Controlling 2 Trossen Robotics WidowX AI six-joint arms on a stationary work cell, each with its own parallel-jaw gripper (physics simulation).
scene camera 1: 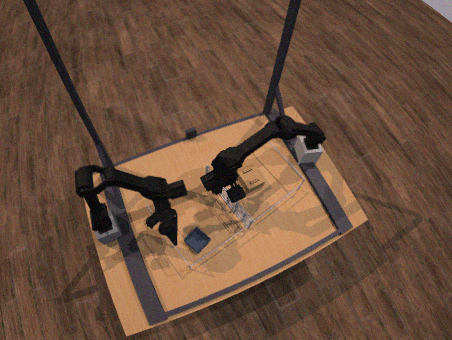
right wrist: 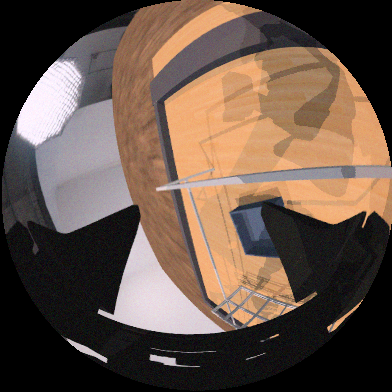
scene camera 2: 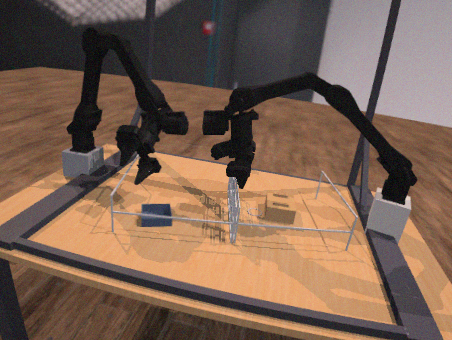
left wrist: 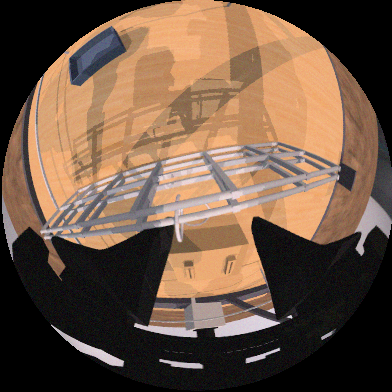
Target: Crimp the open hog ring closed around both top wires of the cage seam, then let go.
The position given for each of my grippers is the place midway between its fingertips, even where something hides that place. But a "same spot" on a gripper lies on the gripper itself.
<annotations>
My right gripper shows in scene camera 1, in the right wrist view [201, 209] and in scene camera 2; in the left wrist view it is out of frame. The same spot on my right gripper: [scene camera 1: 172, 235] is [scene camera 2: 128, 148].
</annotations>
